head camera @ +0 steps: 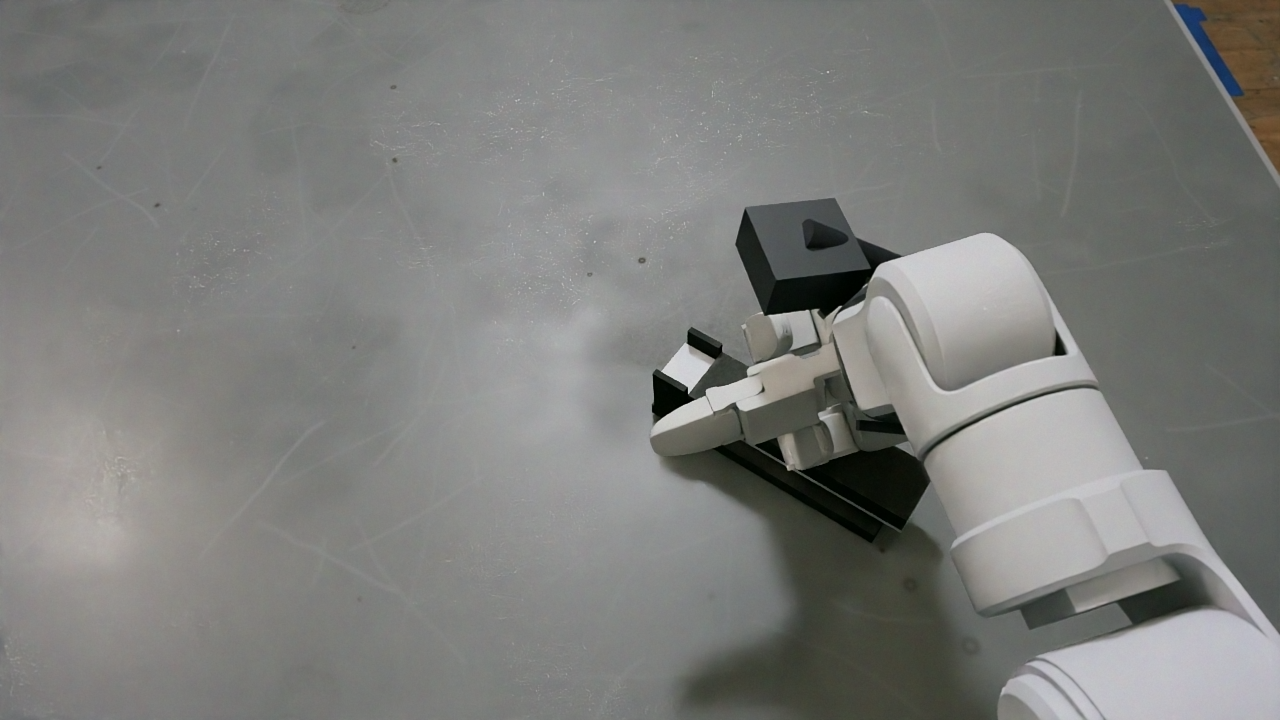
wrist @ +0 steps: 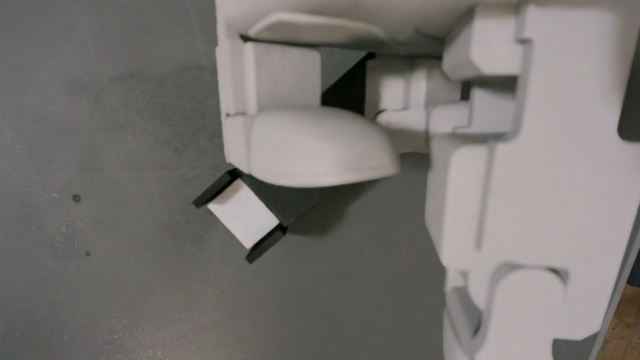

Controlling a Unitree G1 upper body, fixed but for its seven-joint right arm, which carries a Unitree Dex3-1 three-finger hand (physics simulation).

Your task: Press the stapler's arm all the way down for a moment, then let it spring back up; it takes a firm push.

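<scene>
The black stapler (head camera: 872, 483) (wrist: 280, 200) lies at an angle on the grey table, partly under my hand. Its end with two black upright lugs and a white plate (head camera: 689, 367) (wrist: 243, 213) shows at upper left in the head view and lower left in the wrist view. My gripper (head camera: 771, 385) (wrist: 395, 160) is over the stapler's middle with two fingers curled in, nothing between them. One digit reaches left past the stapler's side. The hand hides the arm's middle and any contact. How far down the arm stands cannot be told.
A black box-shaped part (head camera: 796, 255) sits on the hand's upper side in the head view. The white robot arm (head camera: 1029, 456) comes from the lower right. The table's edge, blue tape (head camera: 1210, 49) and wooden floor (head camera: 1253, 53) show at the upper right.
</scene>
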